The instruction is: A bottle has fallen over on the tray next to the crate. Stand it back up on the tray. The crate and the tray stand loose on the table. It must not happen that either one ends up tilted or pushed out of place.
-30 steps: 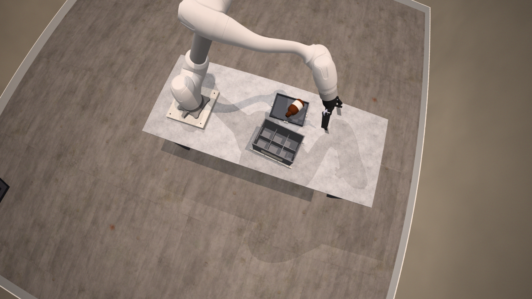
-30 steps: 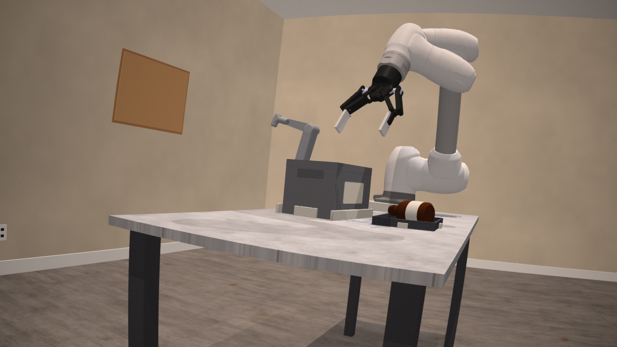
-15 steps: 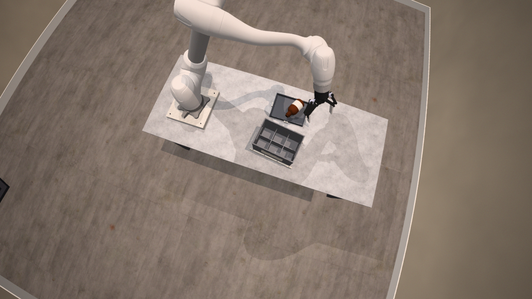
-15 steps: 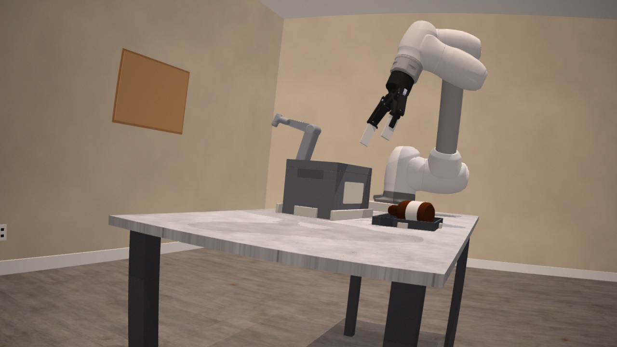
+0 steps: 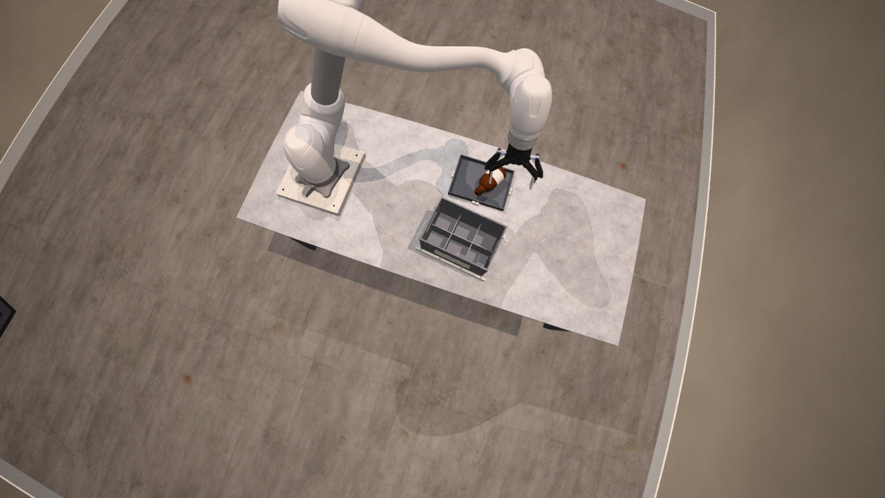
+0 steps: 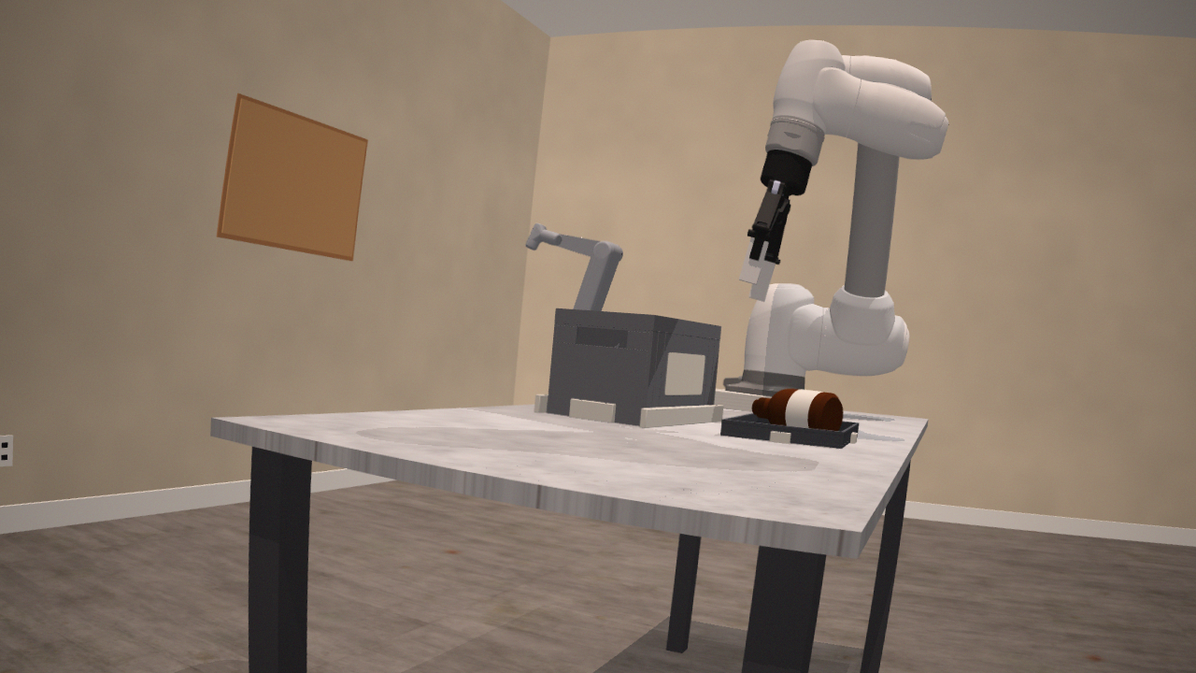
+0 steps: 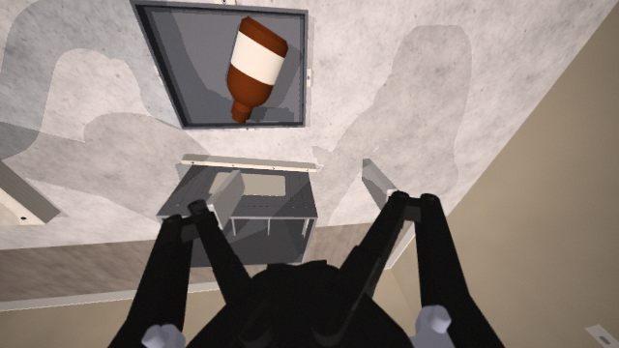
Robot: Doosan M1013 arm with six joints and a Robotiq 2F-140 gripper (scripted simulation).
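Now: hand 8 cm past the brown bottle, 5 cm to the right of it and 19 cm above it. Also, from my hand: grey crate (7 cm behind, 23 cm to the right, 15 cm below); dark tray (11 cm behind, 5 cm to the left, 22 cm below).
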